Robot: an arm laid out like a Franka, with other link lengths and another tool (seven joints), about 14 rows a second.
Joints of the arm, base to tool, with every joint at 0 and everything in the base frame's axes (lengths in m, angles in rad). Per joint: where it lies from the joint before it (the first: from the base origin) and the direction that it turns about. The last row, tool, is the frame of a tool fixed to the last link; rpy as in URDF.
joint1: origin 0 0 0.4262 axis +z
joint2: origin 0 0 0 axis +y
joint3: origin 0 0 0.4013 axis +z
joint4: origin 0.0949 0 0 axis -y
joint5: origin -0.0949 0 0.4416 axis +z
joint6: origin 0 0 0 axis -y
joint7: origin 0.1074 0 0 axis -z
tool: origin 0.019 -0.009 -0.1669 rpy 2.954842 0 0.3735
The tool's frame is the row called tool.
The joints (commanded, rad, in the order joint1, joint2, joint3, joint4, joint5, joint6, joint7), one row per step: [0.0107, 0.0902, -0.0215, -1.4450, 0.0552, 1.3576, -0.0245]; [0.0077, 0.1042, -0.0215, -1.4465, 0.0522, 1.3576, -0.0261]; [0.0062, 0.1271, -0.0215, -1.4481, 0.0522, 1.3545, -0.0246]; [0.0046, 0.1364, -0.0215, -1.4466, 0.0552, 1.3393, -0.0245]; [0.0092, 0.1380, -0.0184, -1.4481, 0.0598, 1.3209, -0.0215]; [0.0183, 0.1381, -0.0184, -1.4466, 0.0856, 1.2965, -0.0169]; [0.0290, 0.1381, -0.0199, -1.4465, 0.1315, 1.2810, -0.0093]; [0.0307, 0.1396, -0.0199, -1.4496, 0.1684, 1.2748, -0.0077]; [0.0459, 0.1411, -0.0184, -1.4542, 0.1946, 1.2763, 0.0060]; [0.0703, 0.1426, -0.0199, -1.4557, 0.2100, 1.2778, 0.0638]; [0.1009, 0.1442, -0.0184, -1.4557, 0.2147, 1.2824, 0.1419]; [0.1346, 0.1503, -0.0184, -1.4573, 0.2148, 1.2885, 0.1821]
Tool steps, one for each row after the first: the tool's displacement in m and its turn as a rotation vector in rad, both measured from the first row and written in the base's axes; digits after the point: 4 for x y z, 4 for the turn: [0.0042, -0.0025, -0.0101, -0.0028, 0.0155, -0.0015]; [0.0102, -0.0035, -0.0266, -0.0032, 0.0431, -0.0043]; [0.0101, -0.0038, -0.0334, -0.0001, 0.0661, -0.0051]; [0.0069, 0.0022, -0.0367, 0.0042, 0.0877, 0.0007]; [0.0023, 0.0133, -0.0377, 0.0286, 0.1108, 0.0078]; [-0.0010, 0.0284, -0.0382, 0.0719, 0.1270, 0.0129]; [-0.0023, 0.0368, -0.0405, 0.1082, 0.1381, 0.0153]; [-0.0030, 0.0526, -0.0431, 0.1300, 0.1455, 0.0195]; [-0.0043, 0.0697, -0.0443, 0.1289, 0.1558, -0.0130]; [-0.0062, 0.0902, -0.0450, 0.1117, 0.1642, -0.0567]; [-0.0072, 0.1118, -0.0494, 0.0984, 0.1721, -0.0632]
